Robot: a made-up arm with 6 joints.
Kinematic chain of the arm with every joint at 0, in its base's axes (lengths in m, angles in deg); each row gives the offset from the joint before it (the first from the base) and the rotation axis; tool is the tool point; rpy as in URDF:
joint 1: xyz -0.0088 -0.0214 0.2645 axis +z
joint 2: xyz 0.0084 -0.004 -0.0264 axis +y
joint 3: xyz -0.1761 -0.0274 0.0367 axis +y
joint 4: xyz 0.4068 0.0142 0.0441 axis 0.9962 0 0.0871
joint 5: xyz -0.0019 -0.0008 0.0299 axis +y
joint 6: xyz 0.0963 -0.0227 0.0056 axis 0.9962 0 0.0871
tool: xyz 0.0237 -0.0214 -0.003 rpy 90 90 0
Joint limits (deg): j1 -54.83..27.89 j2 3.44..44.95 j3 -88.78..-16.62 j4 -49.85..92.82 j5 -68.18..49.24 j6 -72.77..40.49
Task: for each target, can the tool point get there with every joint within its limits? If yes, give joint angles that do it. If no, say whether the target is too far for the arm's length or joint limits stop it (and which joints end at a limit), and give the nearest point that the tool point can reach.
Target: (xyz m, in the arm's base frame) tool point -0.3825 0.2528 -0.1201
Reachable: no: joint limits stop it (at a limit: joint 1, joint 2, joint 3, joint 5, joint 6) | nearest point 0.2588 0.1608 0.1509 | short by 0.702 m
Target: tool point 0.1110 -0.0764 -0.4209
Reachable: no: joint limits stop it (at a limit: joint 2, joint 3, joint 5) | nearest point 0.2780 -0.1530 0.1329 | short by 0.583 m
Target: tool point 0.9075 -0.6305 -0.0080
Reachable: no: too far | nearest point 0.3402 -0.2534 0.2186 | short by 0.718 m
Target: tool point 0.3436 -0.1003 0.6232
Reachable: yes | joints -6.34 38.09 -64.34 66.22 7.67 3.98
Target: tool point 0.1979 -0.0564 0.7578
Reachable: yes | joints 20.04 24.95 -69.56 52.29 -18.12 -55.09
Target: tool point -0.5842 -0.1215 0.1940
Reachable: no: joint limits stop it (at a limit: joint 2, joint 3, joint 5, joint 6) | nearest point -0.3322 -0.0777 0.7237 | short by 0.588 m
